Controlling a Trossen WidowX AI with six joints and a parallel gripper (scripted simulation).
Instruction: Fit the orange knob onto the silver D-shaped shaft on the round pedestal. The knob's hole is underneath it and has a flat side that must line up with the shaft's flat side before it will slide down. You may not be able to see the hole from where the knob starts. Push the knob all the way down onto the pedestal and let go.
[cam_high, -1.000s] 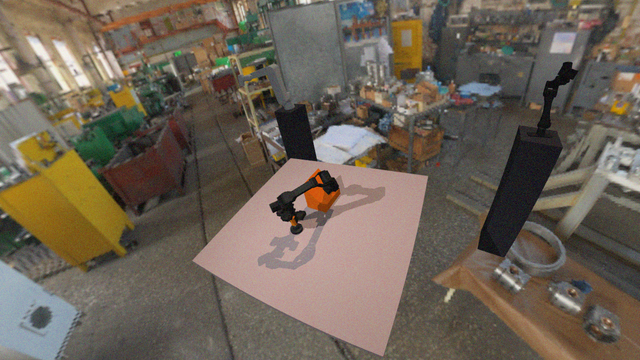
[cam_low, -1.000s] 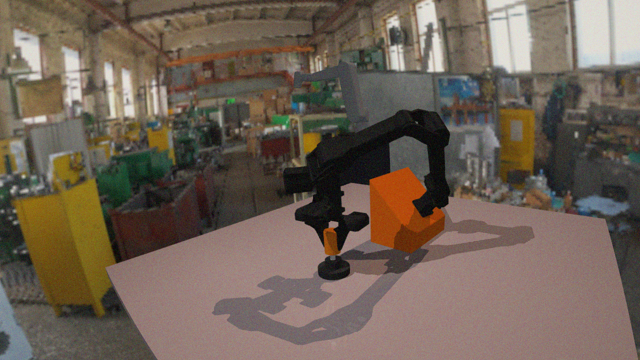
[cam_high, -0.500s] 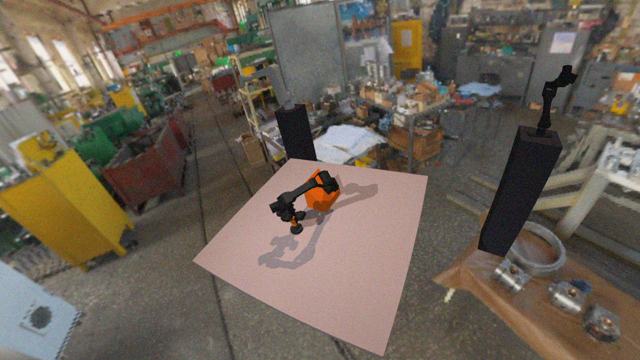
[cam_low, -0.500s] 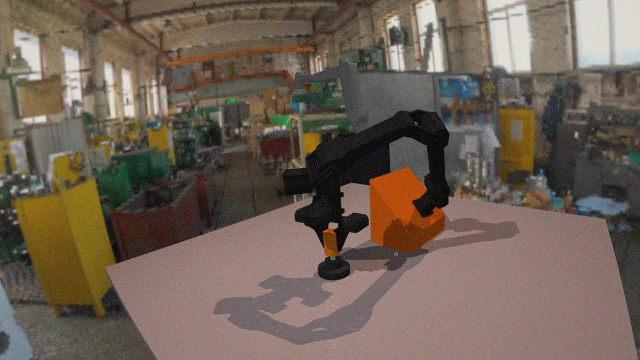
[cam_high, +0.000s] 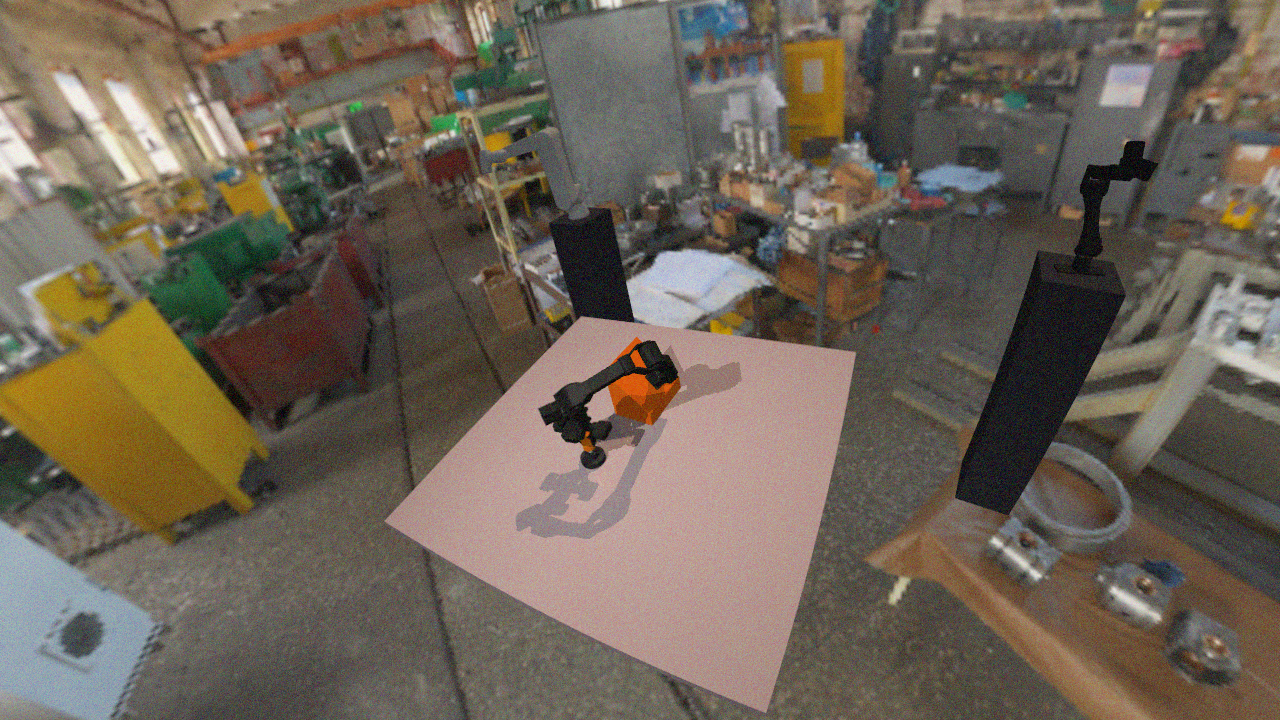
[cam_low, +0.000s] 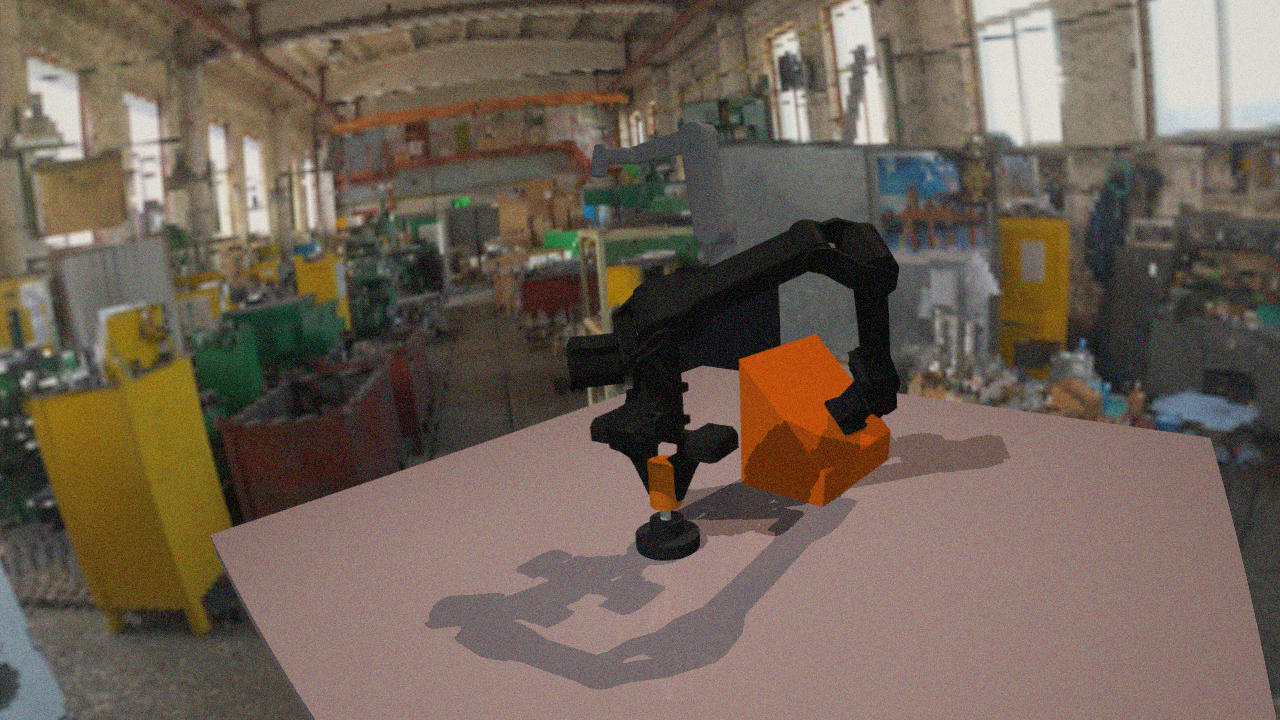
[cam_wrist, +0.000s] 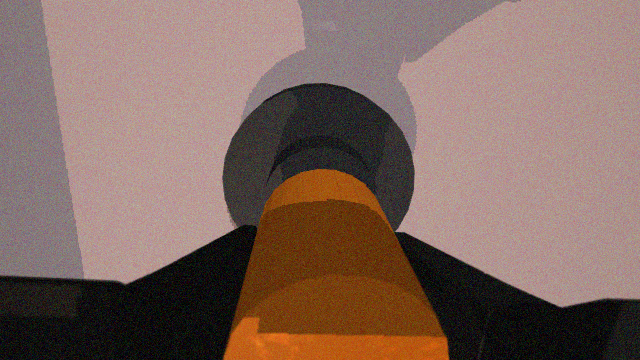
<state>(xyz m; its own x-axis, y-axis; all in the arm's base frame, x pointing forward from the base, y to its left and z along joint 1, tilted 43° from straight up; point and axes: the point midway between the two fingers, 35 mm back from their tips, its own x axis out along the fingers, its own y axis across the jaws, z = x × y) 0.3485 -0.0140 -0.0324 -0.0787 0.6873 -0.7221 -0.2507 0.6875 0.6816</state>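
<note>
Right now the orange knob is 30 mm above my gripper tip. The rest, counted from my gripper tip: black round pedestal (40 mm below).
</note>
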